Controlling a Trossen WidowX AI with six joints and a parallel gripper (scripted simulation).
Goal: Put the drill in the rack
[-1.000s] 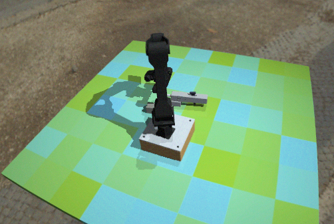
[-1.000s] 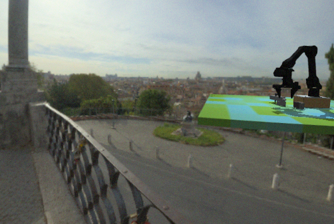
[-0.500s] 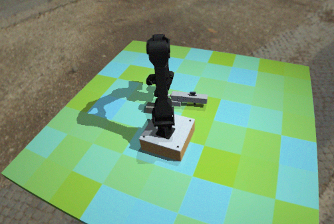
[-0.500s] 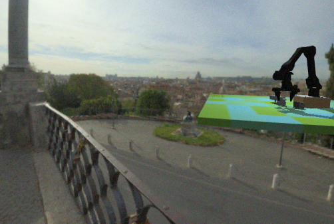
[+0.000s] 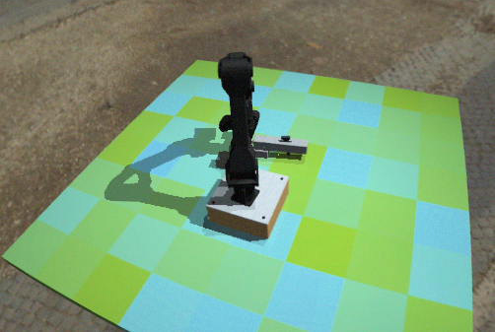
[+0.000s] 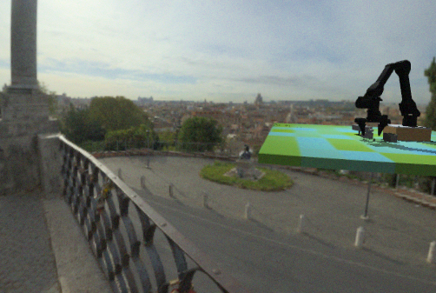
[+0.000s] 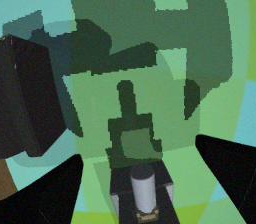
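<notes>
Now: the drill 50 mm to the right of my gripper tip, 30 mm above it and 10 mm ahead of it. Round my gripper tip: rack 90 mm behind, 30 mm to the left; then dark key 130 mm to the right, 30 mm ahead, 30 mm above; then grey holder block 110 mm to the right, 30 mm ahead, 20 mm above.
</notes>
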